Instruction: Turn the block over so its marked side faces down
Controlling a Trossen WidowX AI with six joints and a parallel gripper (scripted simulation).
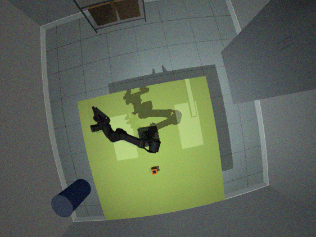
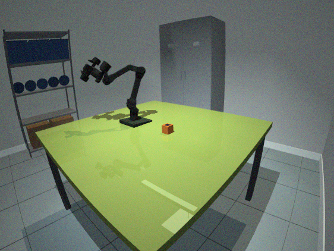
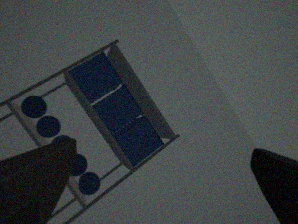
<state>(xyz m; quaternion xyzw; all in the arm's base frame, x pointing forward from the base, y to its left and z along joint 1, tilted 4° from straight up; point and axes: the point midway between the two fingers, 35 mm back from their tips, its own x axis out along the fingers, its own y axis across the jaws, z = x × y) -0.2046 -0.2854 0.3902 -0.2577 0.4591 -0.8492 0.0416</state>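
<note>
The orange block is 57 cm ahead of my gripper tip, 31 cm to the left of it and 41 cm below it.
</note>
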